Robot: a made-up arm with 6 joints.
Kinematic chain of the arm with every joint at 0, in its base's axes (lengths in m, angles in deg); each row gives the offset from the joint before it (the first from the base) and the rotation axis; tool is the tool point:
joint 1: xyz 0 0 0.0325 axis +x
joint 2: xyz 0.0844 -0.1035 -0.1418 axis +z
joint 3: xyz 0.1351 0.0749 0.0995 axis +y
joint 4: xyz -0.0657 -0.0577 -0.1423 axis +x
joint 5: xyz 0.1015 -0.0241 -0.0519 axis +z
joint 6: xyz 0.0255 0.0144 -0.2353 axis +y
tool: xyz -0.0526 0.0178 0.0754
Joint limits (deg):
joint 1: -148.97..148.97
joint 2: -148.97..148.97
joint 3: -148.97..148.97
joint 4: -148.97..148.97
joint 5: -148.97..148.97
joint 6: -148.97..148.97
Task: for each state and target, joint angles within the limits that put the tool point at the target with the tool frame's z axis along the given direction. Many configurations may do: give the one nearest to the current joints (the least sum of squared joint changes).
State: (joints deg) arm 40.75 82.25 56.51 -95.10 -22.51 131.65
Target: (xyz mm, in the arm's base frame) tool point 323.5 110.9 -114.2 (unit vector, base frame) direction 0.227 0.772 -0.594
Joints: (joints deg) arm 47.51 76.44 55.67 -115.95 28.71 89.42
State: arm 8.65 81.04 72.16 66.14 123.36 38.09
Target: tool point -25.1 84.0 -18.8 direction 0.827 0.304 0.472
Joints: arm -18.66 49.21 80.52 106.08 117.02 71.64
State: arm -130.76 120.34 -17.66 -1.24 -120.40 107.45
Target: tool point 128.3 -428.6 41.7 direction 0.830 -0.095 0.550
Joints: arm -121.07 108.26 -28.59 -9.95 -139.48 96.75
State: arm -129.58 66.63 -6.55 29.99 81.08 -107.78
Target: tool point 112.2 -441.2 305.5 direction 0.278 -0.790 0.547
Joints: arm -148.97 33.29 -10.55 44.69 117.64 -142.68
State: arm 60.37 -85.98 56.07 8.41 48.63 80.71
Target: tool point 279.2 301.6 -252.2 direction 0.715 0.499 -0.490
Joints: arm 54.62 -85.77 38.90 21.31 41.66 131.40
